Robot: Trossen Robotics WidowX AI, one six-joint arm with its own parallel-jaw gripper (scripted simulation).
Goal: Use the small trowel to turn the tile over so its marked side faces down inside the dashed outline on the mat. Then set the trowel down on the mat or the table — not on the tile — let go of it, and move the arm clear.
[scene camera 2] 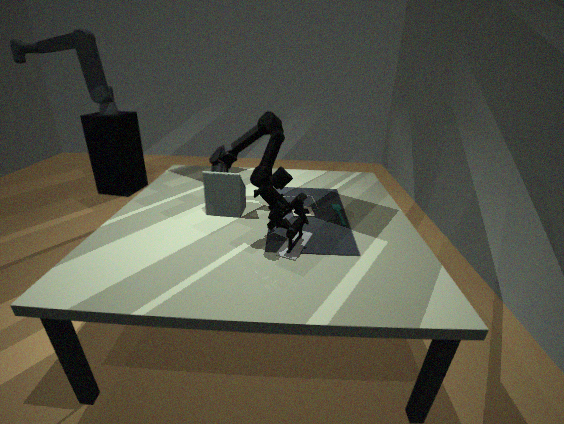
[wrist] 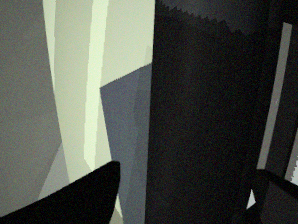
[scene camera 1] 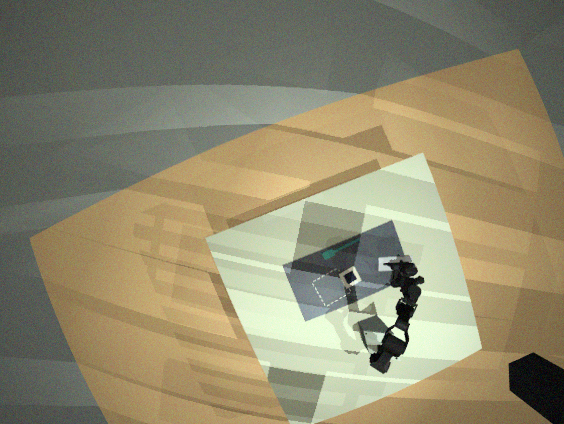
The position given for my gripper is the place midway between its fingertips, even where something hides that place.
My gripper point(scene camera 2: 302, 228) is open, holding nothing. Further things: a mat point(scene camera 1: 382, 241).
My gripper is seen too in the wrist view point(wrist: 187, 175). The mat also shows in scene camera 2 point(scene camera 2: 330, 237).
